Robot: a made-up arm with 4 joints.
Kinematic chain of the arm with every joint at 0, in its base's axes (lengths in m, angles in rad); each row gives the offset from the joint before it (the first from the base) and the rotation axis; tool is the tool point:
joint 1: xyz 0 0 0.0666 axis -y
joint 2: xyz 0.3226 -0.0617 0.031 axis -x
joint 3: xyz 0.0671 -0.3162 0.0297 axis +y
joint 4: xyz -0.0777 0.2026 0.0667 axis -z
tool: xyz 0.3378 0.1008 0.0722
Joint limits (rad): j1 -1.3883..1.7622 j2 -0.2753..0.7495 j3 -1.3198..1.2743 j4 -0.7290..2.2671
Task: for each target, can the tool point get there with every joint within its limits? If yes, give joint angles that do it. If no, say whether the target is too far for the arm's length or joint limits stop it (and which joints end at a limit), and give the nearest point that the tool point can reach.
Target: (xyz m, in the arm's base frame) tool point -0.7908 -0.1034 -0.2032
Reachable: no: joint limits stop it (at a limit: joint 1, joint 2, joint 4) | nearest point -0.5181 -0.2350 0.1814 | short by 0.489 m
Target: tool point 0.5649 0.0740 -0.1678
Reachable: yes | joints -0.6751 0.1194 0.0747 -0.4273
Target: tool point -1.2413 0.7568 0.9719
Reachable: no: too far | nearest point -0.4192 0.0609 0.5393 | short by 1.161 m
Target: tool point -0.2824 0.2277 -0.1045
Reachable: no: joint limits stop it (at a limit: joint 1, joint 2, joint 3, joint 4) | nearest point 0.0775 0.1893 -0.2056 | short by 0.376 m
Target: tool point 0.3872 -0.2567 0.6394
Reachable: yes | joints 0.9009 -0.1700 0.3998 0.5043
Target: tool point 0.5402 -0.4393 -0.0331
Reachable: yes | joints -0.7974 0.2976 0.1178 1.5115
